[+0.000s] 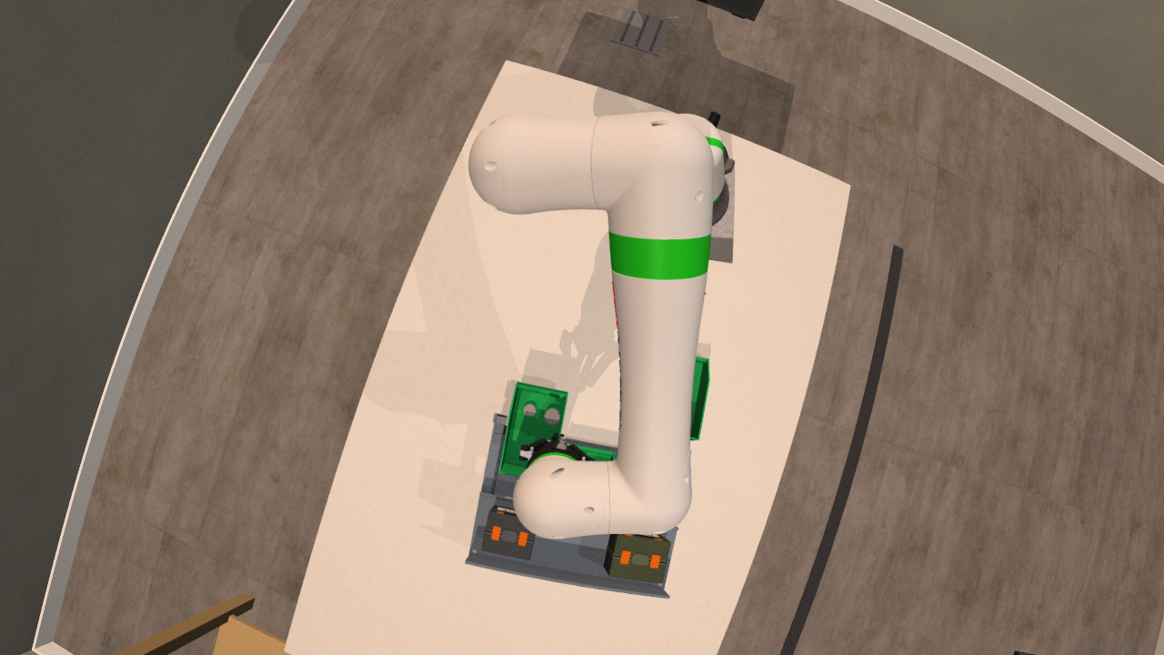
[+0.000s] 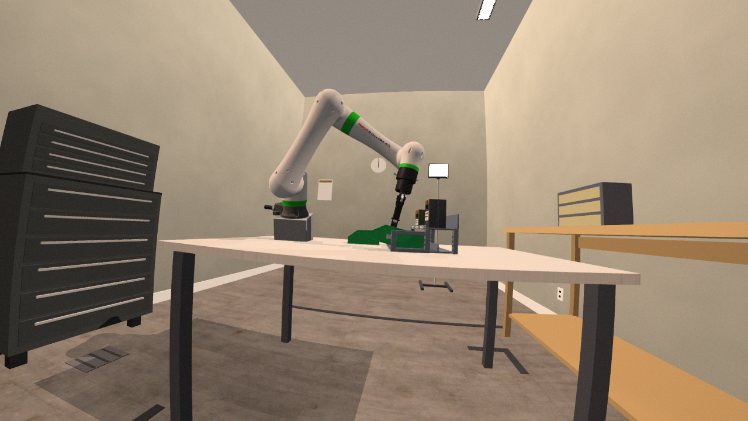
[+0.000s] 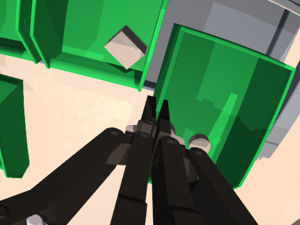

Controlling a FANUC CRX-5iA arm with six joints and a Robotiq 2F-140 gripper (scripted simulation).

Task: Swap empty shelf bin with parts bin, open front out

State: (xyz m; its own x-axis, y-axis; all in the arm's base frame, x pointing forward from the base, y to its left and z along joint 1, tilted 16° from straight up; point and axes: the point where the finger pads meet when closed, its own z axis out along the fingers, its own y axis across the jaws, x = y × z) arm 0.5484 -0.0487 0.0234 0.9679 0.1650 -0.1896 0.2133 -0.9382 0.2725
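My hand is 20 mm short of the grey cube, 50 mm to the right of it and 80 mm above it. Round my hand: grey shelf: 90 mm ahead, 90 mm to the left, 30 mm below.
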